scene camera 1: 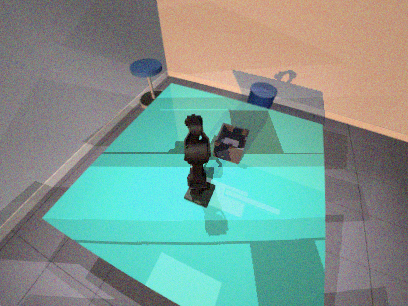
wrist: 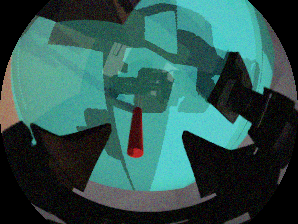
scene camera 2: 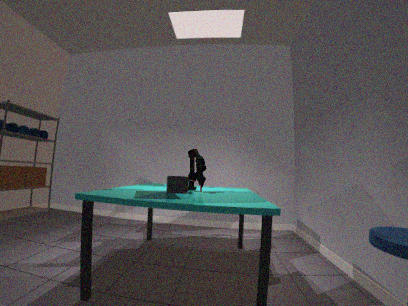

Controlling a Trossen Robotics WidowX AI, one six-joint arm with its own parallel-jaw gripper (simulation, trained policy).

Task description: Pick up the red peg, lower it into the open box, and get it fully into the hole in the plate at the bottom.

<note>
The pictures show: the gripper and a box.
</note>
